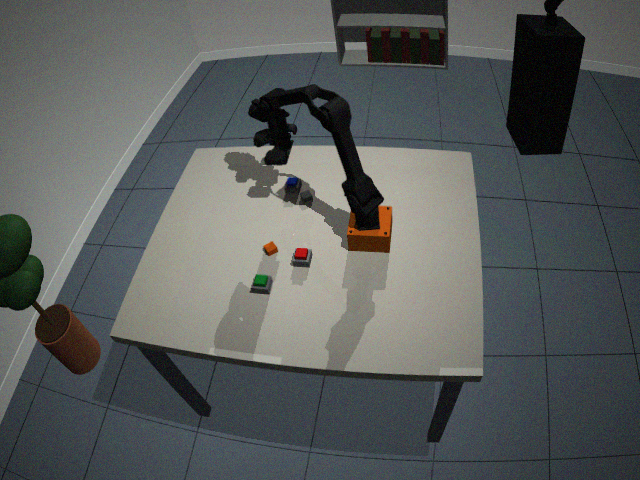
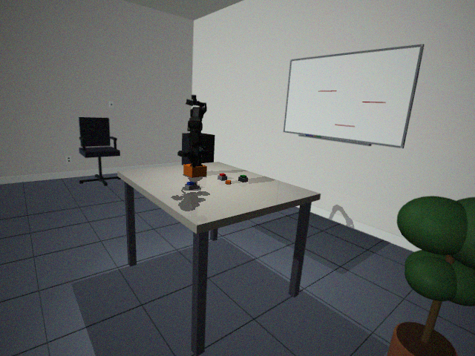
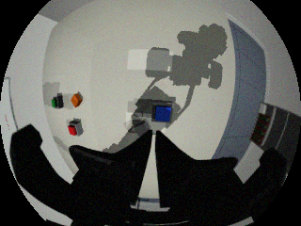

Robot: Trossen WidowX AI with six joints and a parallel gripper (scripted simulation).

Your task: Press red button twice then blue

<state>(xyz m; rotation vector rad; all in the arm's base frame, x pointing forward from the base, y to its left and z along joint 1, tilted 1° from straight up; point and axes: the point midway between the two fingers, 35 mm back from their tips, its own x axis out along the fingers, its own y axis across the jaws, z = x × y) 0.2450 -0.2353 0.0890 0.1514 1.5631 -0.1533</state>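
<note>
The blue button lies 10 cm below my gripper tip, 2 cm to the right of it and 1 cm behind it. The rest, counted from my gripper tip: red button: 30 cm to the left, 10 cm below, 4 cm behind; small orange block: 25 cm to the left, 12 cm below, 5 cm ahead; green button: 39 cm to the left, 10 cm below, 7 cm ahead.
</note>
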